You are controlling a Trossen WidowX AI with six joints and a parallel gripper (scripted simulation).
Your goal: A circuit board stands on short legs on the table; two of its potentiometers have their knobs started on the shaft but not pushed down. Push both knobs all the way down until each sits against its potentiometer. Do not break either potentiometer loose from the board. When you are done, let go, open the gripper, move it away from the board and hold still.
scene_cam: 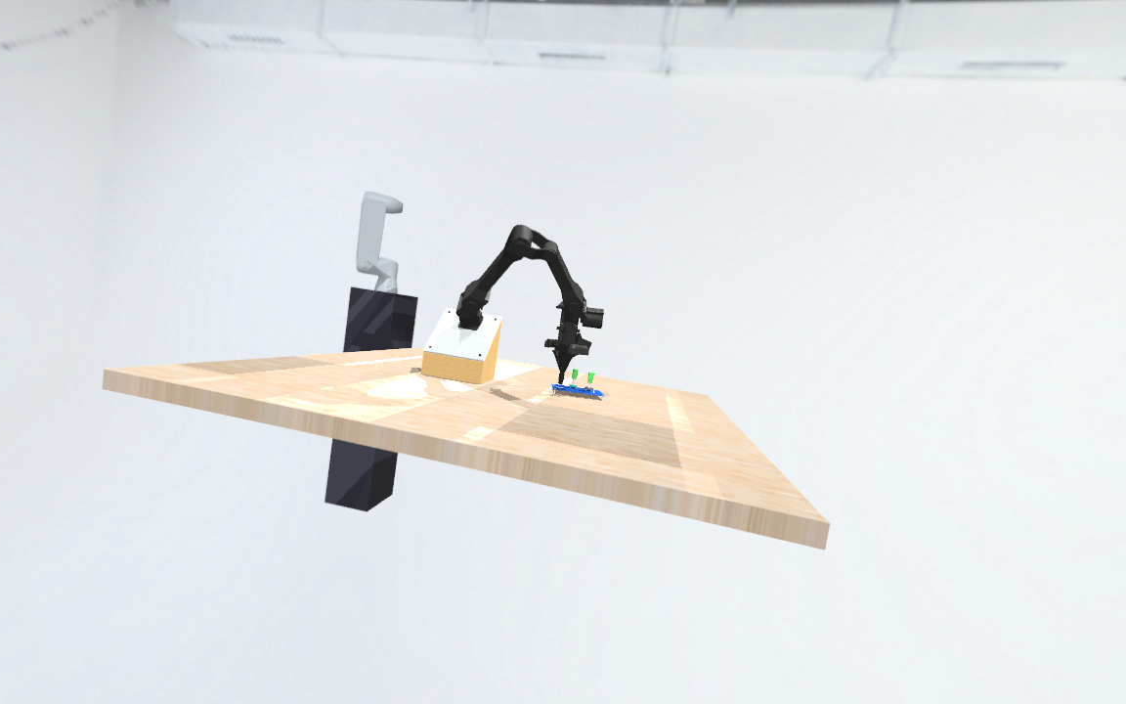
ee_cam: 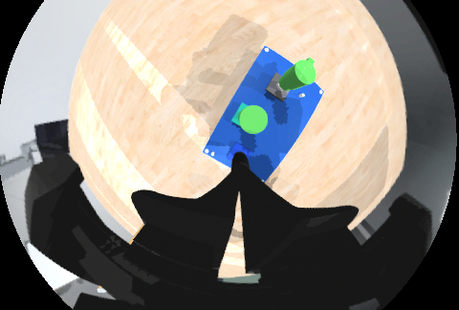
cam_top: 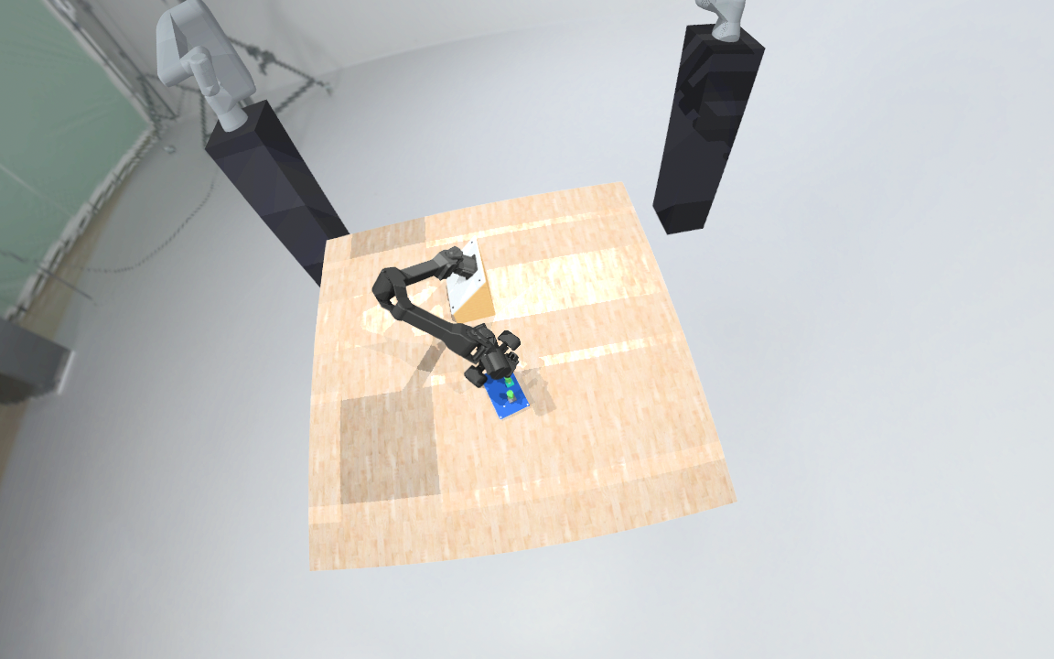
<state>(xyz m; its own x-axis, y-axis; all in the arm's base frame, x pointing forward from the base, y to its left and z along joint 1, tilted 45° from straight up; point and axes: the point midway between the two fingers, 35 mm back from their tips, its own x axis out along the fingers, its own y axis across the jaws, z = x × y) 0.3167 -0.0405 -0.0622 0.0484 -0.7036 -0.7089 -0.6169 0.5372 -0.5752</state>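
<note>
The black knob is 2 cm below my gripper tip. Also, from my gripper tip: green knob: 9 cm ahead, 3 cm to the left.
</note>
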